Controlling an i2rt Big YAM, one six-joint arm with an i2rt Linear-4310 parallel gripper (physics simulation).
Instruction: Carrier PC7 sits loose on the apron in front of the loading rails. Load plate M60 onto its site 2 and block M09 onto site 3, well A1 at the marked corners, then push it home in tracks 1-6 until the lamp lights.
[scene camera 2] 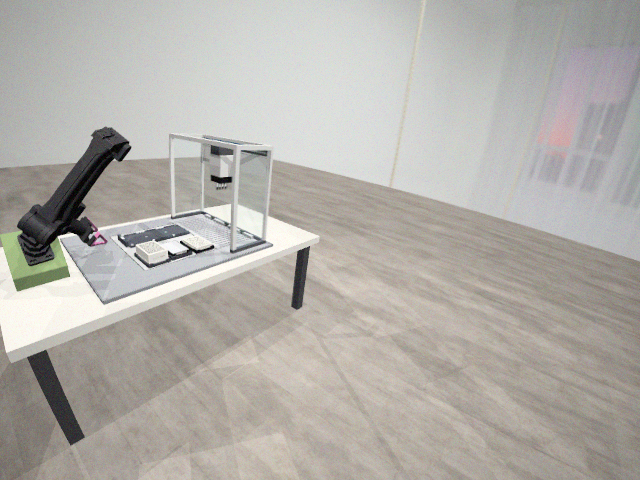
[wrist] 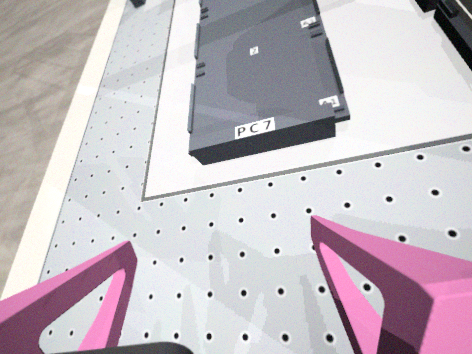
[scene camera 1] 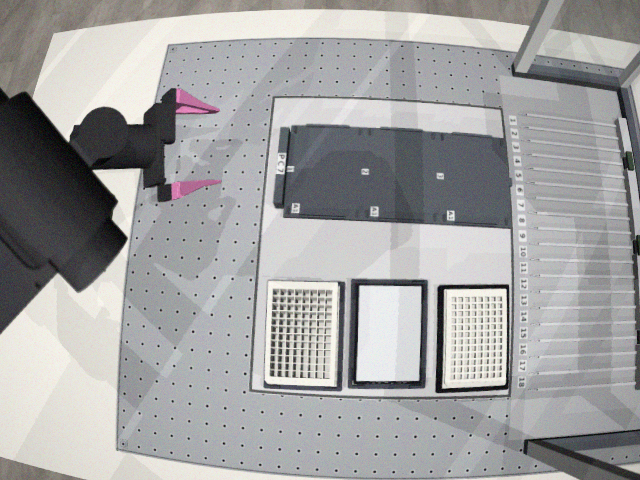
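Carrier PC7 lies flat on the pale apron, its far end beside the labels of about tracks 3 to 8. Its sites 1, 2 and 3 are bare. Below it in scene camera 1 stand a white open-grid block, tall in scene camera 2, a smooth white plate and a lower white grid plate, each in a dark holder. No M60 or M09 label is readable. My gripper is open and empty over the perforated board, short of the carrier's PC7 end.
The numbered loading rails lie beyond the apron, with small dark green parts at their far edge. A framed glass enclosure stands over the rails, with a pipetting head hanging inside. A lit lamp cannot be made out.
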